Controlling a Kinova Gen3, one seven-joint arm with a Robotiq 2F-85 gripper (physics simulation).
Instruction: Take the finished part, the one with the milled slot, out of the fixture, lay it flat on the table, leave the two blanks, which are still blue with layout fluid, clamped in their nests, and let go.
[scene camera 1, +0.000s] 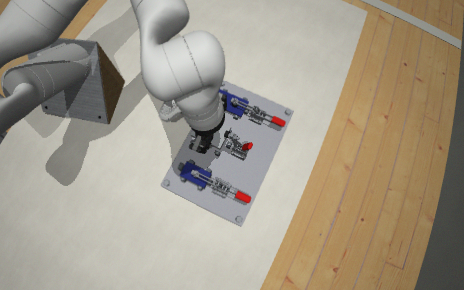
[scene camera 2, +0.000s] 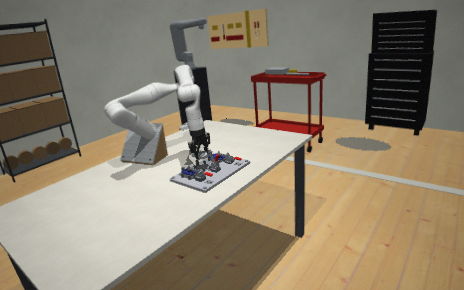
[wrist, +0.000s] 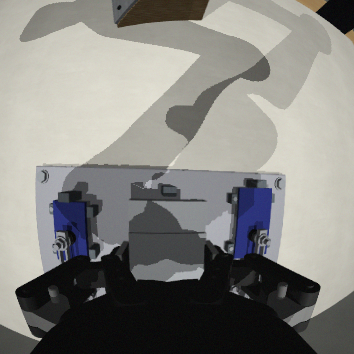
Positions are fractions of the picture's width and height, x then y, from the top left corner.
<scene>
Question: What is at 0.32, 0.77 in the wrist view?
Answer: My gripper.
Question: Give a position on a blue blank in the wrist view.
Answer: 0.20, 0.61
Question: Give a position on a fixture plate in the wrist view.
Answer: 0.31, 0.53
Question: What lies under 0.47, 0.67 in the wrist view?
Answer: A finished part.
</scene>
